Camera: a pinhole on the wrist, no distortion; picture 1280 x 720 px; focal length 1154.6 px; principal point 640.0 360.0 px. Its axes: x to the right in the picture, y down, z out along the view. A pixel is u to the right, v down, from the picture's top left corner.
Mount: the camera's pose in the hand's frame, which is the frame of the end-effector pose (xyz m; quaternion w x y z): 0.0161 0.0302 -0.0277 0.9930 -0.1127 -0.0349 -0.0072
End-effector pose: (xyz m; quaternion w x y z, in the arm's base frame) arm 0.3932 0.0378 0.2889 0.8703 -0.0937 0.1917 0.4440
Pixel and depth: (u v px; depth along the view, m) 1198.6 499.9 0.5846
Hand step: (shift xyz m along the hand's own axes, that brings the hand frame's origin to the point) 0.2602 0.2285 0.5449
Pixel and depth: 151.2 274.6 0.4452
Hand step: -0.2028 0.0992 0.3991
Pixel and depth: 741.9 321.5 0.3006
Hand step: 0.0220 0.0877 0.2687
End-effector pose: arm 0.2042 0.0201 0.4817 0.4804 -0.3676 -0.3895 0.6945
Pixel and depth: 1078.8 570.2 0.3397
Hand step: 0.1233 0.1658 0.2979
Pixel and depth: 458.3 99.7 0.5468
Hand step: -0.1095 0.0333 0.5253
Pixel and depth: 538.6 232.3 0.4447
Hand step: -0.0540 0.0823 0.4128
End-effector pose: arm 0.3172 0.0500 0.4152 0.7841 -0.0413 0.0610 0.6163
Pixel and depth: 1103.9 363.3 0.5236
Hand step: 0.1905 0.1478 0.4959
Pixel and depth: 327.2 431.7 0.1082
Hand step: -0.0203 0.0612 0.0739
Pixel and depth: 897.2 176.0 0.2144
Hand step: 0.0485 0.0447 0.1917
